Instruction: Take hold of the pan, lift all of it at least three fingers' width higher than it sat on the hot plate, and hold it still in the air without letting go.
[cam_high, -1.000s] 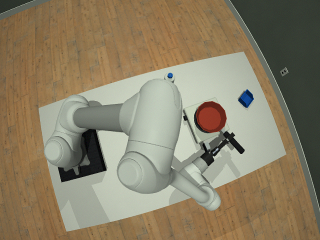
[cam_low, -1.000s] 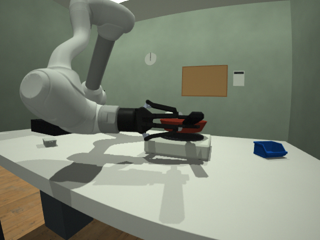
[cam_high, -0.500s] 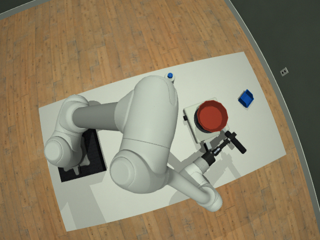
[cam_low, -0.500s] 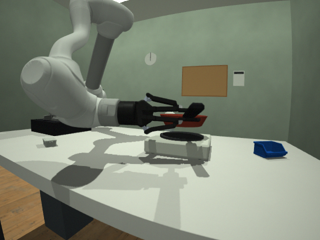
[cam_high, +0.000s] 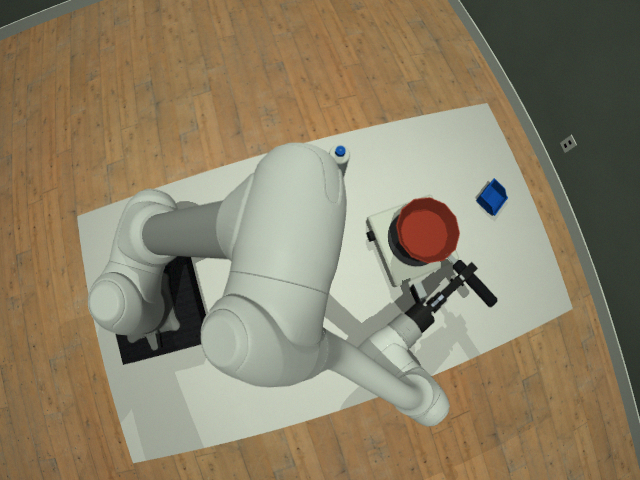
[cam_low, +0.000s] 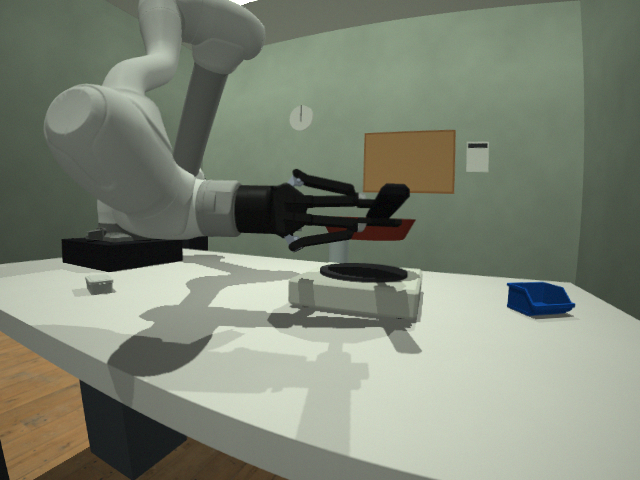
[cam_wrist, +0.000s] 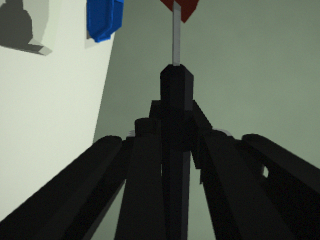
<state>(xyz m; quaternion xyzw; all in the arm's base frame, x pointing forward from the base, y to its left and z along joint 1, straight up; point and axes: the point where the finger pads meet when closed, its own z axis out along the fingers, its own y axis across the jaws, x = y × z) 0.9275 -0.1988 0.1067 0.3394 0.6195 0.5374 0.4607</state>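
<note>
The red pan lies 4 cm behind my hand, 10 cm to the left of it and 2 cm below it. Round my hand: blue bin: 30 cm ahead, 22 cm to the left, 16 cm below; hot plate: 8 cm behind, 16 cm to the left, 15 cm below; small grey box: 59 cm behind, 9 cm to the right, 17 cm below.
</note>
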